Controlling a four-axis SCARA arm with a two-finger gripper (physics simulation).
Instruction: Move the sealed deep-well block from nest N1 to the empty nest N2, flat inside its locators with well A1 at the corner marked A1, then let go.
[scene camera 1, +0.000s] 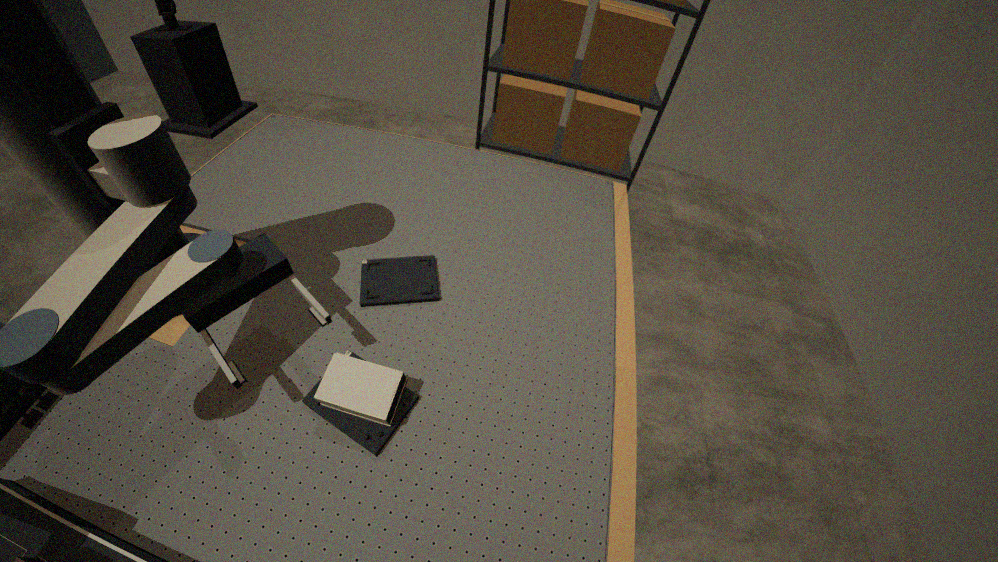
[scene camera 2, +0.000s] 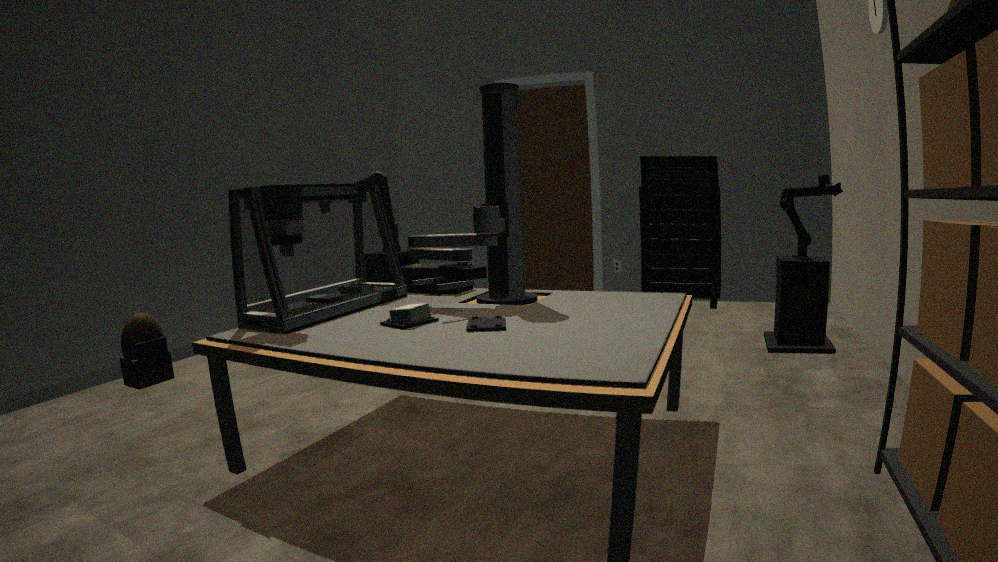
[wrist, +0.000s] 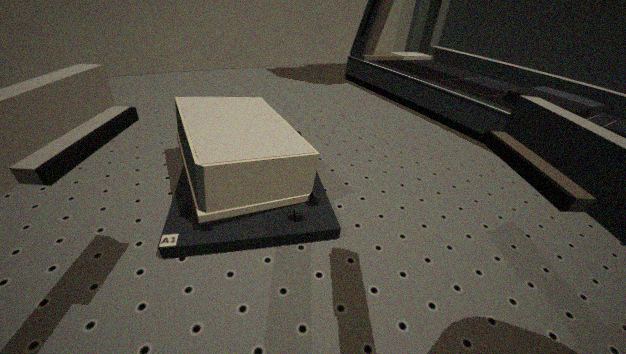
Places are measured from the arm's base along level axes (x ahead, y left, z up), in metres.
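Where they show: gripper, fingertip midpoint: (scene camera 1: 284, 350) (scene camera 2: 424, 285) (wrist: 317, 103); arm's base, link origin: (scene camera 2: 507, 300).
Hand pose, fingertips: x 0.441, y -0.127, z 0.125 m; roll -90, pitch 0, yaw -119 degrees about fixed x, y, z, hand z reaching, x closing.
Observation:
Things, the pixels of their top centre, and the offset from my fingertips. Level surfaces: height alone.
- sealed deep-well block, top centre: (wrist: 234, 115) (scene camera 1: 358, 382) (scene camera 2: 409, 304) dx +0.116, dy +0.004, dz -0.048 m
- dark nest N1, top centre: (wrist: 250, 161) (scene camera 1: 359, 396) (scene camera 2: 409, 316) dx +0.112, dy -0.005, dz -0.090 m
- Nest N2, top centre: (scene camera 1: 398, 276) (scene camera 2: 486, 320) dx +0.080, dy +0.266, dz -0.094 m
- table, surface height: dz -0.125 m
The sealed deep-well block (scene camera 1: 361, 386) (scene camera 2: 409, 312) (wrist: 245, 135), pale with a flat top, sits on dark nest N1 (scene camera 1: 370, 439) (wrist: 250, 234). It looks turned relative to the nest, with a strip of nest and a locator showing at its near side in the wrist view. The A1 label is at the nest's near left corner there. Nest N2 (scene camera 1: 400, 280) (scene camera 2: 486, 323) is a bare dark plate with corner locators and a pale mark at its upper left corner in scene camera 1. My gripper (scene camera 1: 282, 351) is wide open and empty, above the table, short of the block. Well A1 cannot be made out.
A dark framed machine (scene camera 2: 277, 322) (wrist: 425, 95) stands at the table's side, on the right in the wrist view. The arm's column (scene camera 2: 504, 195) rises at the back of the table (scene camera 2: 419, 376). A shelf rack (scene camera 1: 481, 104) with brown boxes stands beyond the table edge.

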